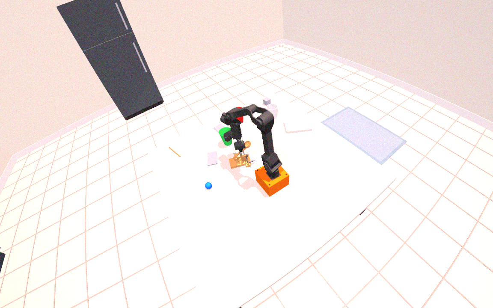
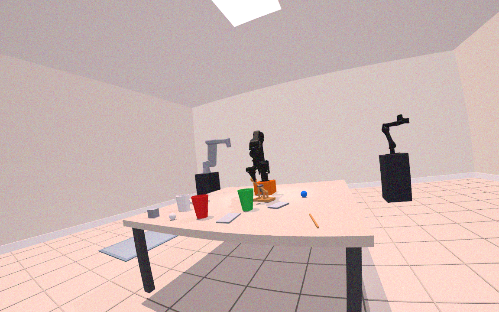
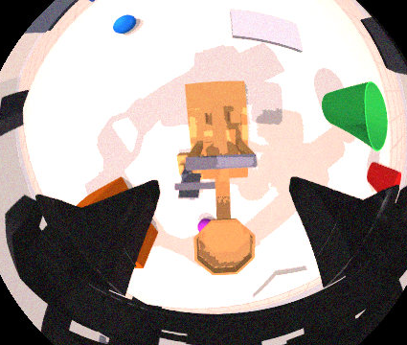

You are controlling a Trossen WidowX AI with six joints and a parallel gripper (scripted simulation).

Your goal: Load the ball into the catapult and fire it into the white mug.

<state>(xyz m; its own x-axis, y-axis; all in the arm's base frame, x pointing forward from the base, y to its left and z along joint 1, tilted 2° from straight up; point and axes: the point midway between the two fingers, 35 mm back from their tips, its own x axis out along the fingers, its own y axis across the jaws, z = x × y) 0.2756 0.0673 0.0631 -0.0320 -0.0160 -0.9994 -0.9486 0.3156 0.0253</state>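
Now: the wooden catapult 30 mm behind my gripper tip, 10 mm to the right of it and 70 mm below it. Also, from my gripper tip: green cup (230 mm ahead, 110 mm below); then blue ball (70 mm behind, 280 mm to the left, 120 mm below); then magenta ball (70 mm behind, 130 mm to the right, 120 mm below).
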